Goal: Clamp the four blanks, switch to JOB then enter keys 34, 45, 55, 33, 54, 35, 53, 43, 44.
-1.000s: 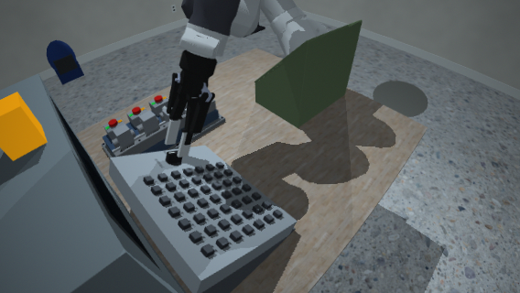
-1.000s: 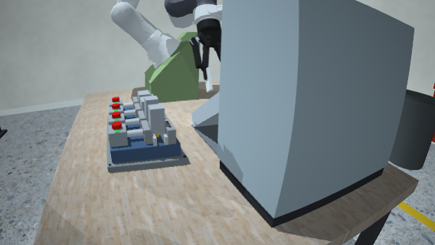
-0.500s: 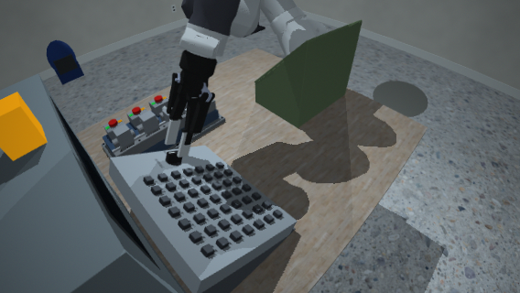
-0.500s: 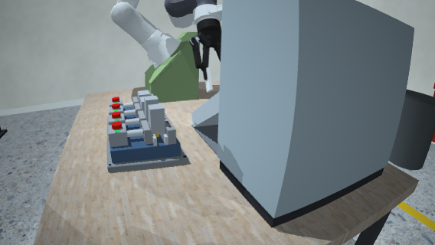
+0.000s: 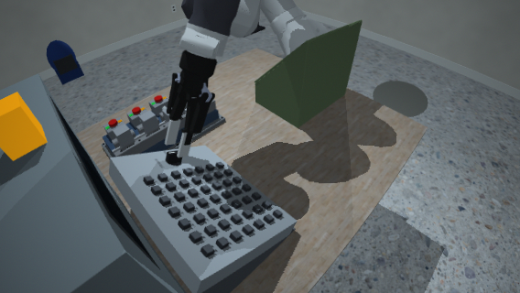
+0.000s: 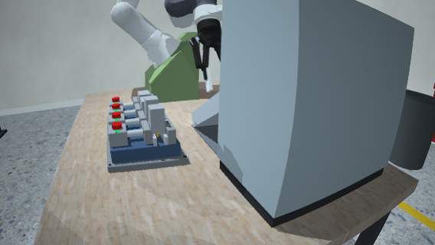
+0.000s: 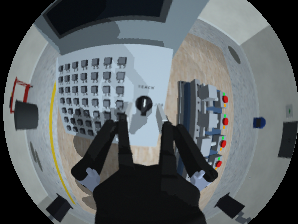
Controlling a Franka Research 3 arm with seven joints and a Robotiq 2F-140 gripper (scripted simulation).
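The black selector knob is 40 mm below my hand and 30 mm ahead of it. The rest, counted from my hand: grey keypad (110 mm to the left, 90 mm below, 60 mm ahead); key (190 mm to the left, 50 mm below, 30 mm ahead).
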